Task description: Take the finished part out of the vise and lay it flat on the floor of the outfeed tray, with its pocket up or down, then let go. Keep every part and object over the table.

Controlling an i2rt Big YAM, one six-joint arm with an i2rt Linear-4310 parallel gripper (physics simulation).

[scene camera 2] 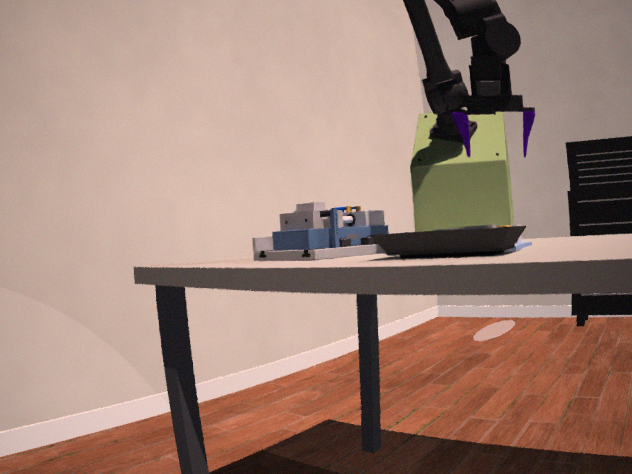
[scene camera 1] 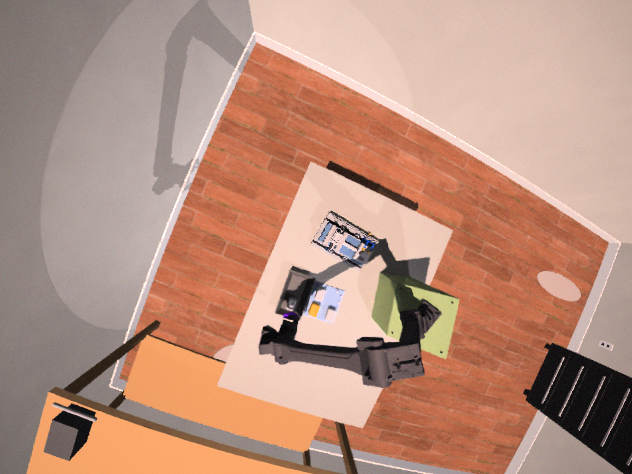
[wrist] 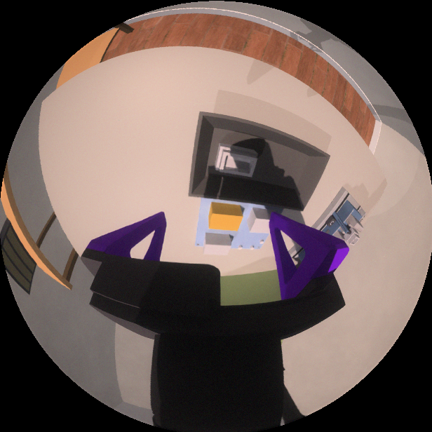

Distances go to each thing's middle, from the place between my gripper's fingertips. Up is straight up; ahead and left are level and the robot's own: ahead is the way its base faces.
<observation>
My hand is 9 cm past the brass block (wrist: 227, 216), 8 cm to the left of it and 13 cm above it.
</observation>
